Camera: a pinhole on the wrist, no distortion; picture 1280 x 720 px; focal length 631.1 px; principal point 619.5 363.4 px. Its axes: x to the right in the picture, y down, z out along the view. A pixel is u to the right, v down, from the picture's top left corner.
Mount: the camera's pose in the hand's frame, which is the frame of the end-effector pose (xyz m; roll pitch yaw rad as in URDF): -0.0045 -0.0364 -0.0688 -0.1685 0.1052 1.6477
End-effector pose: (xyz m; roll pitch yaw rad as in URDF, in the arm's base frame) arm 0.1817 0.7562 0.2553 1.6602 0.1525 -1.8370
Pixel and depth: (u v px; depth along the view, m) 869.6 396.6 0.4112
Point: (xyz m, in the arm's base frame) -0.1101 0.9279 0.4022
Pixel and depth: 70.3 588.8 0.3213
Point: 0.0129 1.0079 -0.0350
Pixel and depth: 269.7 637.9 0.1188
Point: 0.1682 0.8483 0.1677
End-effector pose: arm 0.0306 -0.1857 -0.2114 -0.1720 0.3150 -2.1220
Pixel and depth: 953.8 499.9 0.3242
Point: 0.2346 -0.2201 0.0129
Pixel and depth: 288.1 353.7 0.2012
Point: -0.0635 -0.1537 -0.0514
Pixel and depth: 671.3 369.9 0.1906
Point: 0.0460 -0.1913 -0.0893
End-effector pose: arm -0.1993 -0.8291 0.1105 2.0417 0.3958 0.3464
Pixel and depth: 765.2 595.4 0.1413
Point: -0.2613 -0.9080 0.1214
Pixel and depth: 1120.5 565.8 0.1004
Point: -0.2258 -0.8772 0.1669
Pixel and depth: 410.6 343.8 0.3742
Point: -0.2581 -1.0869 -0.1038
